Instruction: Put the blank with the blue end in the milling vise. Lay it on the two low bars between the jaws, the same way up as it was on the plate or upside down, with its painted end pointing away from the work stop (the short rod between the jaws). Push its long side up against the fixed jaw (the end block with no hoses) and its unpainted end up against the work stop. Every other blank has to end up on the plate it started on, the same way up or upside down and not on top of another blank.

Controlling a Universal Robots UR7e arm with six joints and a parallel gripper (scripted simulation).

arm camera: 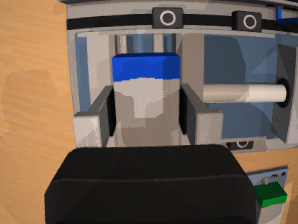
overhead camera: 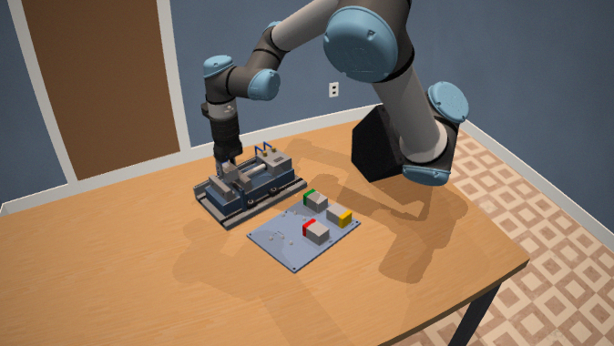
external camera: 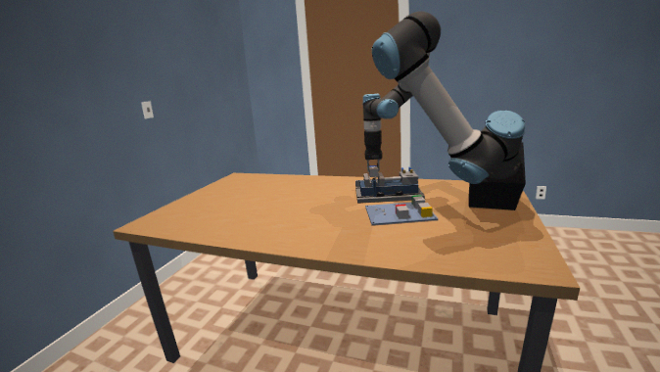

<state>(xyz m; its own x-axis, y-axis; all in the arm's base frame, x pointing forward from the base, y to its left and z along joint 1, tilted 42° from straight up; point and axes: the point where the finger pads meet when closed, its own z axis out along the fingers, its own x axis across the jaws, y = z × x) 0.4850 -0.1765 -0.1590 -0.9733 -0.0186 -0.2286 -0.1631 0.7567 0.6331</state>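
The blue-ended blank lies 2 cm below my hand. Also, from my hand: work stop (5 cm to the left, 5 cm below, 1 cm behind); then pale rod (8 cm behind, 6 cm below, 1 cm to the right); then fixed jaw (6 cm below, 3 cm ahead, 1 cm to the left).
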